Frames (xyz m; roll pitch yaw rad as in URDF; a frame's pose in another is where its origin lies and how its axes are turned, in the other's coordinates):
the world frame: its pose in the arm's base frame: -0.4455 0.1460 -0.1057 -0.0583 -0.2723 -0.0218
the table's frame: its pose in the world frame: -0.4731 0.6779 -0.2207 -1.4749 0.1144 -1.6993
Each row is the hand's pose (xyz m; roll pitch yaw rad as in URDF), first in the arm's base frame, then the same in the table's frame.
Working: the arm's base frame: its pose in the table's frame: 0.6599 -0.1712 1.0513 -0.3968 -1.1647 1.9034

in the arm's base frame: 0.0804 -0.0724 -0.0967 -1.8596 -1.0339 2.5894
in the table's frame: 0.7296 -0.0540 1.1009 -2.2223 0.1283 -1.8623
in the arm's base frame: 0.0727 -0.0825 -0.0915 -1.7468 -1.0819 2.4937
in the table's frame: 0.7401 -0.0621 1.0973 -2.1953 0.0657 -1.8867
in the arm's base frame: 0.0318 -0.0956 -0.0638 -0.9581 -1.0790 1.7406
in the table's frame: 0.7558 -0.1035 1.0718 -2.0637 -0.1777 -2.1365
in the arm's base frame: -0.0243 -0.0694 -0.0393 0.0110 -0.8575 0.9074
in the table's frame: 0.7350 -0.1462 1.0252 -1.6795 -0.6028 -2.4382
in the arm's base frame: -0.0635 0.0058 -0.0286 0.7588 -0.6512 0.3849
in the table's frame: 0.6649 -0.1682 0.9816 -1.1871 -1.0207 -2.5847
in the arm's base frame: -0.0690 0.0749 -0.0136 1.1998 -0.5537 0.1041
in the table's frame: 0.5960 -0.1818 0.9715 -0.9514 -1.2705 -2.5353
